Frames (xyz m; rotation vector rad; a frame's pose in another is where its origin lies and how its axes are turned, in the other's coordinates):
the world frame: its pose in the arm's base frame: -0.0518 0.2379 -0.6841 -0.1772 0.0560 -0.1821
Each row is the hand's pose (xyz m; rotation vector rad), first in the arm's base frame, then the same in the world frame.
Working: the arm's base frame: its pose in the world frame: 0.0680 -0.3445 0.6356 0.1772 -0.0560 0.1821

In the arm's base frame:
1: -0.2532 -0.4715 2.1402 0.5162 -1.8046 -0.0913
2: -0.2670 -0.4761 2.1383 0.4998 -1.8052 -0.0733
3: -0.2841 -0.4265 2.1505 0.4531 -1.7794 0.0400
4: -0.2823 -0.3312 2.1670 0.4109 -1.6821 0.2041
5: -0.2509 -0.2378 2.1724 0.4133 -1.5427 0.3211
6: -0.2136 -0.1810 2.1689 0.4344 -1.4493 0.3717
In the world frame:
1: -0.1776 -1.2311 2.6407 0.8140 -1.8047 -0.1128
2: -0.1902 -1.2376 2.6371 0.7973 -1.8086 -0.0949
3: -0.2167 -1.1948 2.6563 0.7477 -1.7996 0.0230
4: -0.2332 -1.1052 2.6889 0.6980 -1.7243 0.2024
5: -0.2198 -1.0103 2.7123 0.6914 -1.5975 0.3404
6: -0.1936 -0.9481 2.7212 0.7069 -1.5077 0.4048

